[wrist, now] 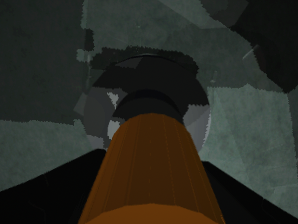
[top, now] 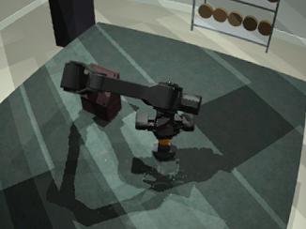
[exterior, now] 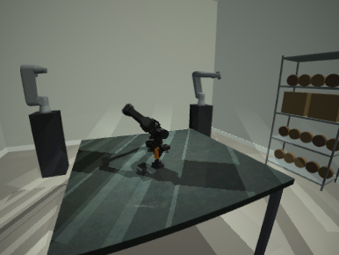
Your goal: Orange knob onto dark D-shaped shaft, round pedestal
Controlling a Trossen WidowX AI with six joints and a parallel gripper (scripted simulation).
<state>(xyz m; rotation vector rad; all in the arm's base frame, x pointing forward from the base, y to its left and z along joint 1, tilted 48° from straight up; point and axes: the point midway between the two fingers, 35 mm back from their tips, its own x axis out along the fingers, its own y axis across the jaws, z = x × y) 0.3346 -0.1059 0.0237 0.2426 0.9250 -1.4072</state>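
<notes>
Right now the orange knob is 2 cm above my gripper tip. From my gripper tip the other things lie so: round pedestal (4 cm below).
</notes>
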